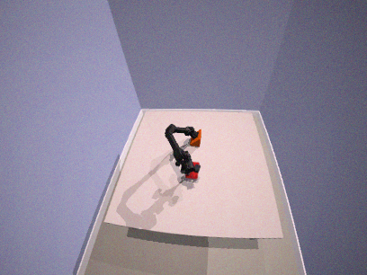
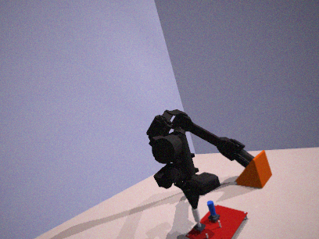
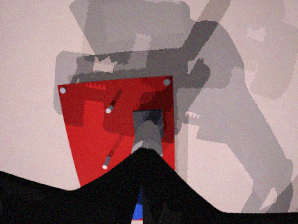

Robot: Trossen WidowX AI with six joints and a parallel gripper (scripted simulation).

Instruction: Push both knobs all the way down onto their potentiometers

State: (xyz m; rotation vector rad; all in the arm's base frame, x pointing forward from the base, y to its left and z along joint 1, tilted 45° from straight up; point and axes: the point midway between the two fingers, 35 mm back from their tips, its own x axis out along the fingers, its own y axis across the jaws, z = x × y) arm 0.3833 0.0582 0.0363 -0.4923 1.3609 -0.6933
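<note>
Right now my gripper tip is 1 cm above the white knob. Also, from my gripper tip: blue knob (5 cm behind, 1 cm to the left, 2 cm below).
</note>
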